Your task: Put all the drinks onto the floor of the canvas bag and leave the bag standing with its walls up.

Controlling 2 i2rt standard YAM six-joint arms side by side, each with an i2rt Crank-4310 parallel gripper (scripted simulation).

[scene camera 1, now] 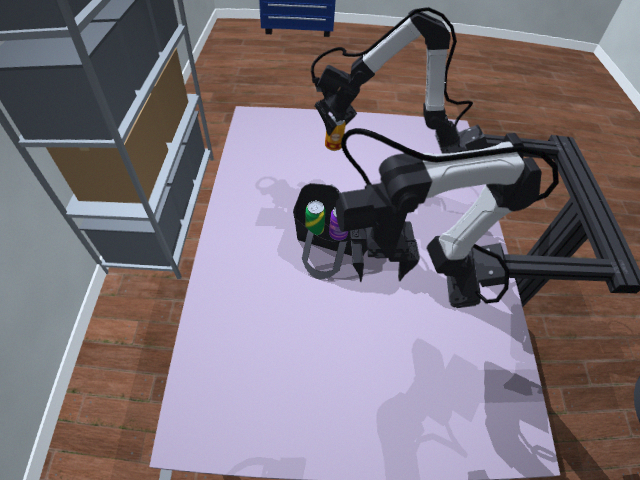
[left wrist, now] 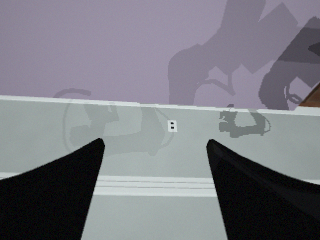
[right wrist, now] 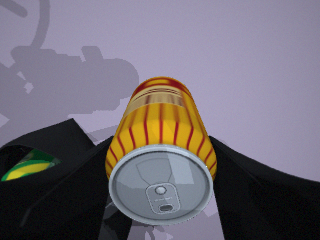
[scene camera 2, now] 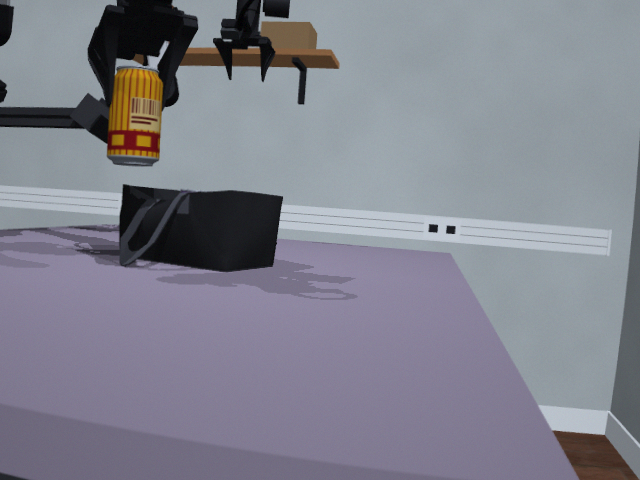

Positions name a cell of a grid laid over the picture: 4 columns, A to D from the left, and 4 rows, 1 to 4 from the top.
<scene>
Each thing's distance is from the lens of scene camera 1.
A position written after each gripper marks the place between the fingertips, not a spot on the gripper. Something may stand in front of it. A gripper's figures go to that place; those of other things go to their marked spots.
left gripper (scene camera 1: C3): 85 cm
right gripper (scene camera 1: C2): 145 cm
black canvas bag (scene camera 1: C2): 142 cm
</scene>
